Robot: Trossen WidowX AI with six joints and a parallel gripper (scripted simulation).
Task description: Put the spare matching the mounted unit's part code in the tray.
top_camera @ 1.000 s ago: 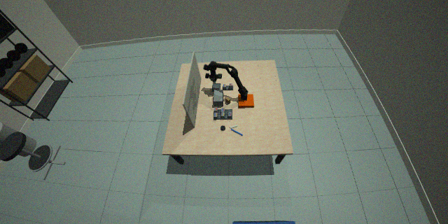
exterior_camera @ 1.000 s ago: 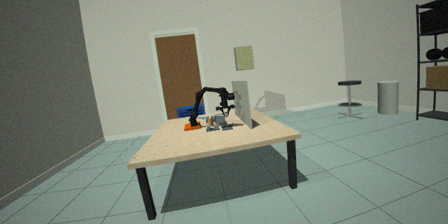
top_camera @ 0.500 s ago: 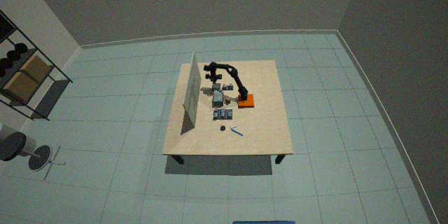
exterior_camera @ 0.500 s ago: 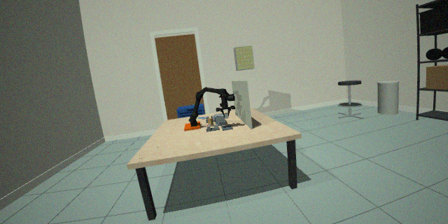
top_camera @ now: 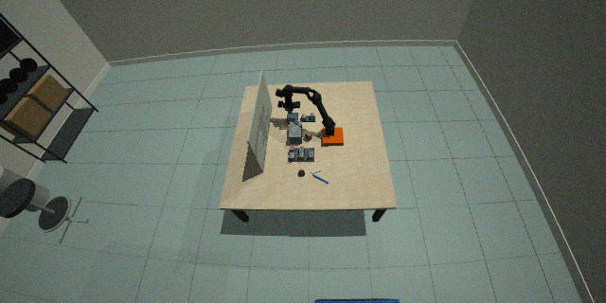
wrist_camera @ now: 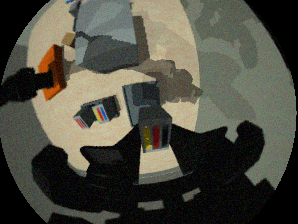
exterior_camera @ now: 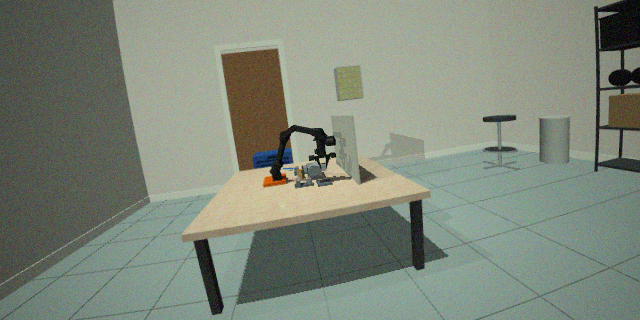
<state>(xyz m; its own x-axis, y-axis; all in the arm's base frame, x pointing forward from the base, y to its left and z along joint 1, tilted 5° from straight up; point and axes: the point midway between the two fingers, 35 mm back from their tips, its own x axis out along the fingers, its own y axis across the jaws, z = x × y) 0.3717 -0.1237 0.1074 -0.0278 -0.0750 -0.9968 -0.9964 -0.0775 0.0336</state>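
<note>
The dark tray lies 10 mm behind my gripper tip and 100 mm below it. Also, from my gripper tip: spare (20 mm above); grey mounted unit (80 mm behind, 190 mm to the left, 50 mm below); tan block (190 mm behind, 200 mm to the left, 70 mm below).
</note>
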